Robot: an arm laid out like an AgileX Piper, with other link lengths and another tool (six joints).
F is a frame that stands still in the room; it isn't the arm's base.
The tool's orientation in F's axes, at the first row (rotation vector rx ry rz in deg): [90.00, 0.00, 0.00]
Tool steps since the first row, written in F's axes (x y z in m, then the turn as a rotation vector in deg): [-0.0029, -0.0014, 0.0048, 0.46, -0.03, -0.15]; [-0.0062, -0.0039, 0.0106, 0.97, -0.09, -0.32]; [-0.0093, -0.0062, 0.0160, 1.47, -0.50, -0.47]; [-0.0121, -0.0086, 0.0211, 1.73, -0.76, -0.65]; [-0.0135, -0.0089, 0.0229, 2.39, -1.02, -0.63]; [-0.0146, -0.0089, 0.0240, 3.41, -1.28, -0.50]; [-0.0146, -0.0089, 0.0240, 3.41, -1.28, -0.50]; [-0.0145, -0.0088, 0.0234, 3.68, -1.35, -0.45]
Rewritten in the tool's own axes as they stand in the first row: [-0.0029, 0.0048, 0.0014, 0.46, -0.15, 0.03]; [-0.0062, 0.0106, 0.0039, 0.97, -0.32, 0.09]; [-0.0093, 0.0160, 0.0062, 1.47, -0.47, 0.50]; [-0.0121, 0.0211, 0.0086, 1.73, -0.65, 0.76]; [-0.0135, 0.0229, 0.0089, 2.39, -0.63, 1.02]; [-0.0146, 0.0240, 0.0089, 3.41, -0.50, 1.28]; [-0.0146, 0.0240, 0.0089, 3.41, -0.50, 1.28]; [-0.0145, 0.0234, 0.0088, 3.68, -0.45, 1.35]
